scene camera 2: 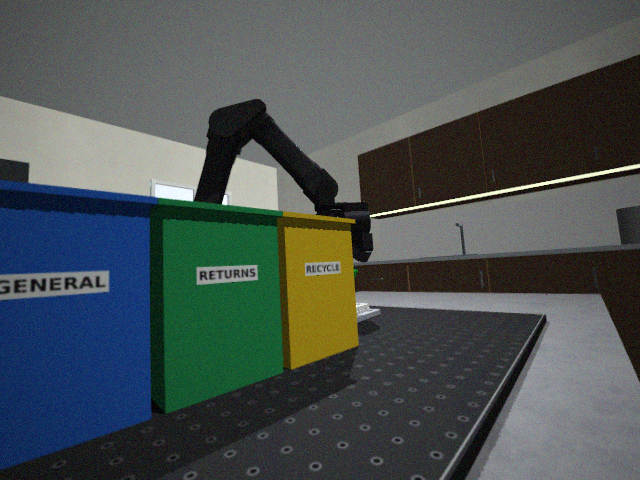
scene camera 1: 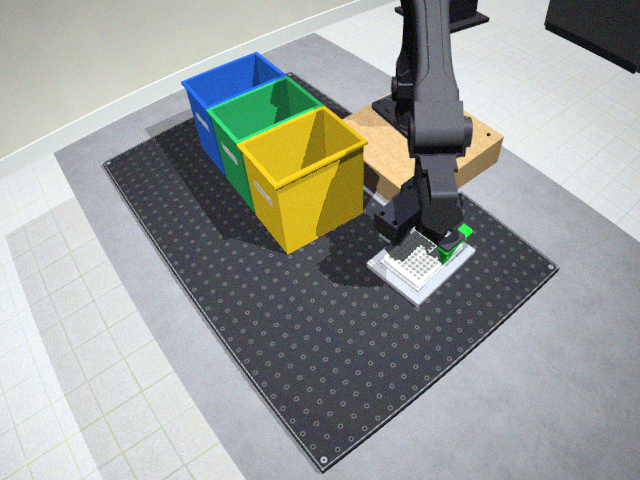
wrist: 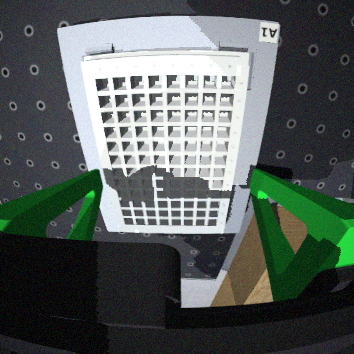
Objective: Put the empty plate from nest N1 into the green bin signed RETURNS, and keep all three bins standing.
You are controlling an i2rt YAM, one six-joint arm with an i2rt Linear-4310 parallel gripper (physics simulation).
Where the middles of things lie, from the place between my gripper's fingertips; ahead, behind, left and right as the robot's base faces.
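Yellow recycle bin [scene camera 1: 306,175]: 200 mm to the right of my hand, 120 mm ahead of it, 60 mm above it. Green returns bin [scene camera 2: 215,315]: 330 mm to the right of my hand, 120 mm ahead of it, 60 mm above it. The pale nest [scene camera 1: 390,278] is 10 mm ahead of my hand, 10 mm to the left of it and 20 mm below it. The white gridded plate [scene camera 1: 416,261] is 10 mm ahead of my hand, 10 mm to the left of it and 10 mm below it.
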